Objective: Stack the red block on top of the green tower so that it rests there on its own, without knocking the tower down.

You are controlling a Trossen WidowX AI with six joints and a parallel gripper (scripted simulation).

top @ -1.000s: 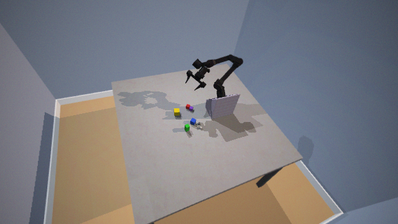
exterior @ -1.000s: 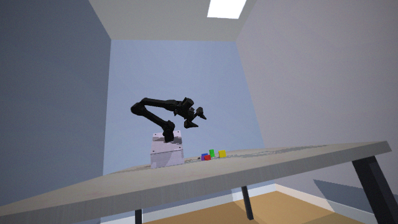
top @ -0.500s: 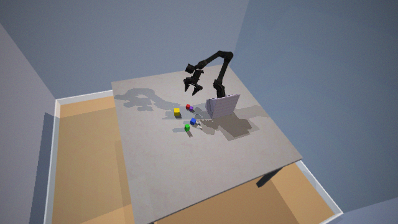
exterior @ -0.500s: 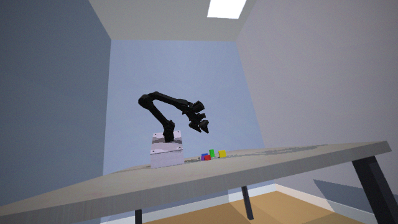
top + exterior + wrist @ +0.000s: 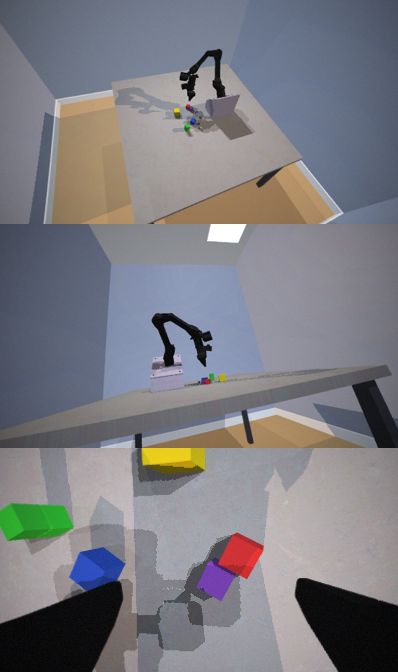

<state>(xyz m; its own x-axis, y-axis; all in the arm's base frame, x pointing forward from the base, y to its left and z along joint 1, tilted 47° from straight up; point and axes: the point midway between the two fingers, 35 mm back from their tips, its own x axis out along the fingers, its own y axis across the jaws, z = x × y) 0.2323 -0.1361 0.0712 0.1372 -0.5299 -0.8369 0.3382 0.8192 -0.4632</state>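
Right now my gripper tip is 110 mm above the red block. Round my gripper tip: purple block: 110 mm below, 30 mm to the left, 20 mm behind; then blue block: 170 mm to the left, 110 mm below, 30 mm ahead; then yellow block: 120 mm ahead, 100 mm below, 20 mm to the left.
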